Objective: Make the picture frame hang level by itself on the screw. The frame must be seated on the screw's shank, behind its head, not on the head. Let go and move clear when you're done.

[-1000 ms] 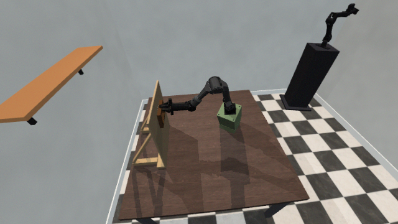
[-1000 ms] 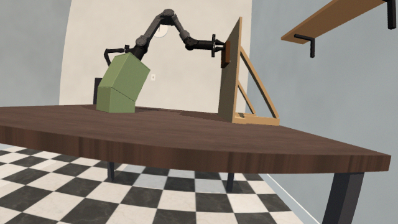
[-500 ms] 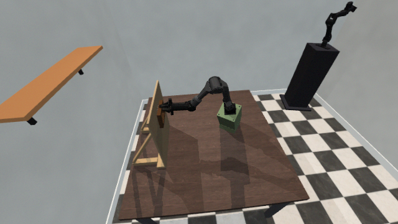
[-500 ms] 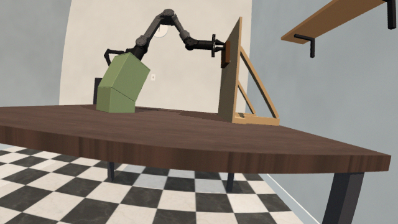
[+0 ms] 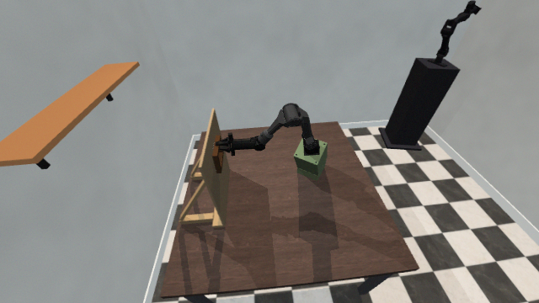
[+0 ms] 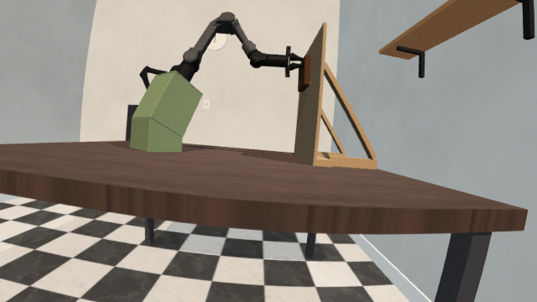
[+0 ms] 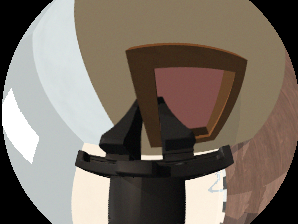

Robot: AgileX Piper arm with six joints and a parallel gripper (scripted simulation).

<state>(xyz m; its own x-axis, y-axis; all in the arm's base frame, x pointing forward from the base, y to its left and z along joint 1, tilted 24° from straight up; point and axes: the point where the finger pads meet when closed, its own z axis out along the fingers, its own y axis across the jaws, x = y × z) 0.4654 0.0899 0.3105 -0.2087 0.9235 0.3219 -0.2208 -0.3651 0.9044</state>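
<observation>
The brown picture frame is 10 mm ahead of my hand, 10 mm to the left of it and 60 mm below it.
</observation>
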